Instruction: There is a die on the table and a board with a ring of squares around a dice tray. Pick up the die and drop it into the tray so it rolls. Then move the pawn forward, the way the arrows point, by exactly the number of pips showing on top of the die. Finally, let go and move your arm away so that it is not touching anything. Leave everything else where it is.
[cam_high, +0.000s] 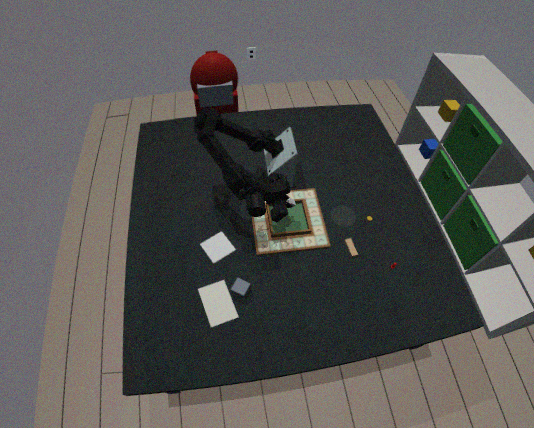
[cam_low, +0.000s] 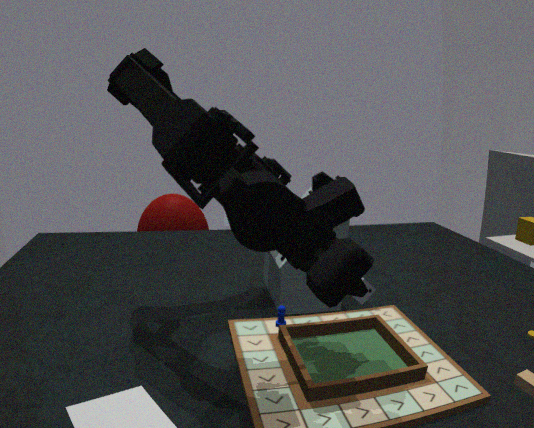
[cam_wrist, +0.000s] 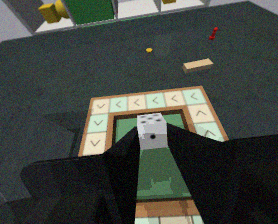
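My gripper tip is now right at the white die. From my gripper tip the other things lie so: yellow piece (340 mm to the left, 110 mm below, 30 mm ahead); wooden block (220 mm to the left, 160 mm ahead, 110 mm below); blue pawn (110 mm behind, 90 mm below, 70 mm to the right).
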